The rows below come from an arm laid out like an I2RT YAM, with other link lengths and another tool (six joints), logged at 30 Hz.
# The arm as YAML. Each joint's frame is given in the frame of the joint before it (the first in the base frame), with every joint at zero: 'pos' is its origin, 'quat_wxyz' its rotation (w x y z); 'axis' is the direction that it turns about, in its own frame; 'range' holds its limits. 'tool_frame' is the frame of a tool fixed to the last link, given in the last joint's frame.
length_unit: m
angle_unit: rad
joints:
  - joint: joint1
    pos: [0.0, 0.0, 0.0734]
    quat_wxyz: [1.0, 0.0, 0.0, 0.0]
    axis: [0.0, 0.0, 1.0]
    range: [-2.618, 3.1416]
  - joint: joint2
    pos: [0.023, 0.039, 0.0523]
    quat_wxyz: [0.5, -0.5, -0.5, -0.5]
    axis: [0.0, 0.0, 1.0]
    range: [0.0, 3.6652]
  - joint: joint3
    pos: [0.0, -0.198, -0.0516]
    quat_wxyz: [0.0, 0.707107, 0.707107, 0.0]
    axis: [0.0, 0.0, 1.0]
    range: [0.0, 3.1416]
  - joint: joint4
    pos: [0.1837, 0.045, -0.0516]
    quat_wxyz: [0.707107, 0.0, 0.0, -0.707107]
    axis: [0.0, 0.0, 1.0]
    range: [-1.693, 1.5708]
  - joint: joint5
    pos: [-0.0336, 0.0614, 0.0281]
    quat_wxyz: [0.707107, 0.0, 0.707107, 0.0]
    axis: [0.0, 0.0, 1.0]
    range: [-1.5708, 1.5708]
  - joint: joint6
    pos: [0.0, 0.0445, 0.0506]
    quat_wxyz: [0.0, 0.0, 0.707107, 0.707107]
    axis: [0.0, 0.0, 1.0]
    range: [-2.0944, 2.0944]
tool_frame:
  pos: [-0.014, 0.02, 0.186]
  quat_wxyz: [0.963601, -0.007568, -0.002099, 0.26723]
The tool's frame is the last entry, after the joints.
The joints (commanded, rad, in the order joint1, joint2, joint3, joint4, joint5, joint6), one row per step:
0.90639 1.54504 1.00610 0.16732 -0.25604 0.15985
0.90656 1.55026 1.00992 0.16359 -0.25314 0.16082
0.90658 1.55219 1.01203 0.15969 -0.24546 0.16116
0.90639 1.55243 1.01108 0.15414 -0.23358 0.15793
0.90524 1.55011 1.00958 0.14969 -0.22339 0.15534
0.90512 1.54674 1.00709 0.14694 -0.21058 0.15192
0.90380 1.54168 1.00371 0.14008 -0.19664 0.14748
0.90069 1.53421 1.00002 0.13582 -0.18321 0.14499
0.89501 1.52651 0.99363 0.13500 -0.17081 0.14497
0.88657 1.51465 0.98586 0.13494 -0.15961 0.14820
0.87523 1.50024 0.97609 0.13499 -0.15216 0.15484
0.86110 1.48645 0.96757 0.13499 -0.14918 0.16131
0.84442 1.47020 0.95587 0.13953 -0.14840 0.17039
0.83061 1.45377 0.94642 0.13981 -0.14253 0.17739
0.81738 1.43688 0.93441 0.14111 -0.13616 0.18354
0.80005 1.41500 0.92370 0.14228 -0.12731 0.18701
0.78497 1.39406 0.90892 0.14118 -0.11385 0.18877
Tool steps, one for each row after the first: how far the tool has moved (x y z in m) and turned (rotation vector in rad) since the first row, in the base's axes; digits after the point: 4 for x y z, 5 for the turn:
0.0007 0.0000 -0.0016 -0.00435 0.00317 -0.00287
0.0023 -0.0007 -0.0026 -0.00889 0.00353 -0.01012
0.0043 -0.0025 -0.0049 -0.01810 0.00141 -0.02017
0.0064 -0.0044 -0.0060 -0.02429 -0.00156 -0.02983
0.0087 -0.0063 -0.0067 -0.03003 -0.00709 -0.04057
0.0112 -0.0092 -0.0081 -0.03914 -0.01182 -0.05312
0.0144 -0.0122 -0.0079 -0.04371 -0.01750 -0.06775
0.0184 -0.0158 -0.0079 -0.04634 -0.02130 -0.08492
0.0229 -0.0200 -0.0065 -0.04457 -0.02403 -0.10501
0.0275 -0.0249 -0.0047 -0.03997 -0.02316 -0.12579
0.0323 -0.0298 -0.0025 -0.03388 -0.02149 -0.14514
0.0374 -0.0351 0.0004 -0.02306 -0.01937 -0.16596
0.0423 -0.0405 0.0032 -0.01568 -0.01946 -0.18783
0.0468 -0.0462 0.0053 -0.00957 -0.01982 -0.20925
0.0531 -0.0532 0.0098 -0.00032 -0.02686 -0.23620
0.0587 -0.0612 0.0114 0.00133 -0.03217 -0.26455

